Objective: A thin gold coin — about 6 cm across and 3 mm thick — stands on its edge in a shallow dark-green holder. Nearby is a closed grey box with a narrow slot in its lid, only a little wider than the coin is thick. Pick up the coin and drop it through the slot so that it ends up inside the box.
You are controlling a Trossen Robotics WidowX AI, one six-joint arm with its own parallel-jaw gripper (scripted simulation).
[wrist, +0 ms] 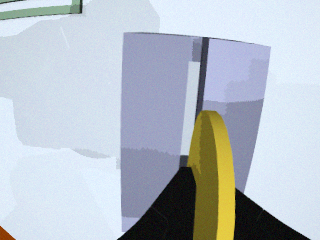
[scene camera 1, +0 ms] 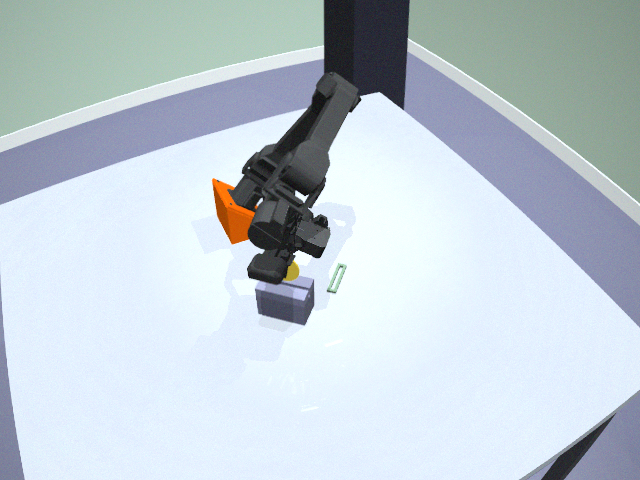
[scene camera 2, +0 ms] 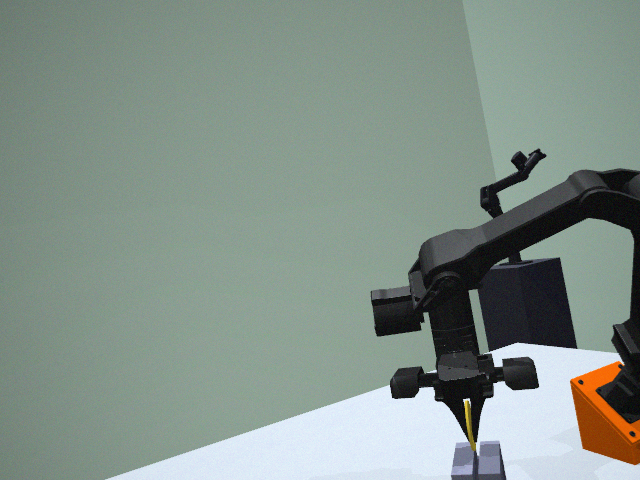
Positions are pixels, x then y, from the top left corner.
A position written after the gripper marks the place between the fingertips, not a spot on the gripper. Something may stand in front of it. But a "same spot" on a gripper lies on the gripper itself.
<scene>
The gripper shows in the wrist view (193, 178), in scene camera 1 and in scene camera 2. The same spot on the gripper: (scene camera 1: 288, 257) is (scene camera 2: 442, 394).
</scene>
